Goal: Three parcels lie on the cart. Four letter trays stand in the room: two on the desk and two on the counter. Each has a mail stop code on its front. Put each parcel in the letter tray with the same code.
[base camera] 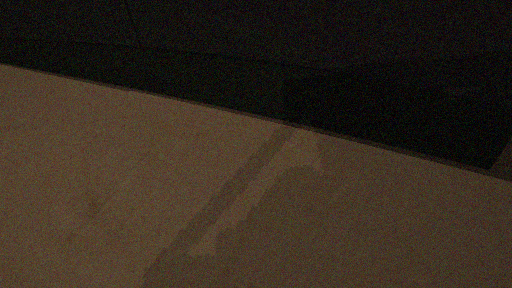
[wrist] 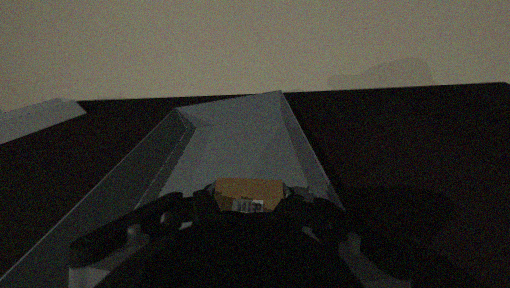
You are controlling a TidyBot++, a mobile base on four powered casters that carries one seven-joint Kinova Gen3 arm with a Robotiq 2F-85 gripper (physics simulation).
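Frame: origin at the arm's base, x ahead, y left, z up, level; metres.
Where they show: gripper, fingertip midpoint: [wrist: 249, 189].
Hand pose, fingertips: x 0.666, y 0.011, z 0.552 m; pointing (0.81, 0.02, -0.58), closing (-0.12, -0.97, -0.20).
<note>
Things, the pixels of their top centre, and the offset from my fingertips. Level surfaces: height alone.
- orange-brown parcel at its top centre: [wrist: 236, 221] dx -0.049, dy +0.006, dz +0.035 m
- grey-blue letter tray at its top centre: [wrist: 210, 143] dx +0.070, dy +0.047, dz +0.024 m
- second light grey tray at its top centre: [wrist: 8, 115] dx +0.530, dy +0.931, dz +0.024 m
- dark top at its surface level: dz -0.039 m
- brown floor at its surface level: dz -0.949 m
My gripper [wrist: 249, 189] is shut on an orange-brown parcel [wrist: 248, 187] with a white label, whose code I cannot read. The parcel shows in front of a grey-blue letter tray [wrist: 240, 145] on a dark surface in the wrist view. The tray's long side walls run away from me toward the back wall. I cannot tell how high the parcel is over the tray. Part of a second light grey tray [wrist: 40, 117] shows at the left edge. No codes on the trays can be read. The other parcels and the cart do not show.
The dark top [wrist: 400, 135] carries both trays and ends at a beige wall [wrist: 200, 45]. In the base camera view, a dark furniture front [base camera: 175, 75] stands across the far side of the brown floor [base camera: 100, 150], with shadows on the floor.
</note>
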